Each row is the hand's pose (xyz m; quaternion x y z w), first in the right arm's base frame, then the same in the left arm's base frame.
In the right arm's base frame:
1: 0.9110 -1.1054 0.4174 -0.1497 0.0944 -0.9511 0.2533
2: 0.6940 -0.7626 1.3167 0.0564 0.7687 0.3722 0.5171
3: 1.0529 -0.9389 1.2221 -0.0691 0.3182 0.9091 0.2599
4: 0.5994 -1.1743 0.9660 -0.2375 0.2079 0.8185 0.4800
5: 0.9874 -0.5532 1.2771 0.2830 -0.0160 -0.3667 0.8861
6: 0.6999 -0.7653 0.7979 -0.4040 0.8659 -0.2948 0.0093
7: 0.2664 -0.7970 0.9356 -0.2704 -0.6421 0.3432 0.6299
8: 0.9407 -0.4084 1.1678 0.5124 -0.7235 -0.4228 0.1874
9: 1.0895 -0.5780 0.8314 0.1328 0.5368 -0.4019 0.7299
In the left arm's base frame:
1: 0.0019 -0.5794 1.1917 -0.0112 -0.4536 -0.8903 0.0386
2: -0.2751 0.3658 1.1352 -0.2167 0.6860 -0.1389 0.6805
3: -0.0207 0.2213 1.4237 -0.3707 0.6710 0.5303 0.3622
4: -0.4434 -0.1361 1.2810 -0.6122 0.5017 0.4460 0.4179
5: 0.0791 0.4390 1.1096 -0.1369 -0.4486 -0.3287 0.8197
6: -0.1309 -0.0987 0.9545 0.1593 -0.6011 0.7827 0.0259
7: -0.5528 -0.0123 0.8047 -0.7030 -0.4672 0.4682 0.2612
8: 0.1328 0.4035 0.9336 0.3371 -0.9132 0.1272 0.1903
9: 0.2760 0.0350 1.0219 -0.1046 0.0397 -0.6582 0.7445

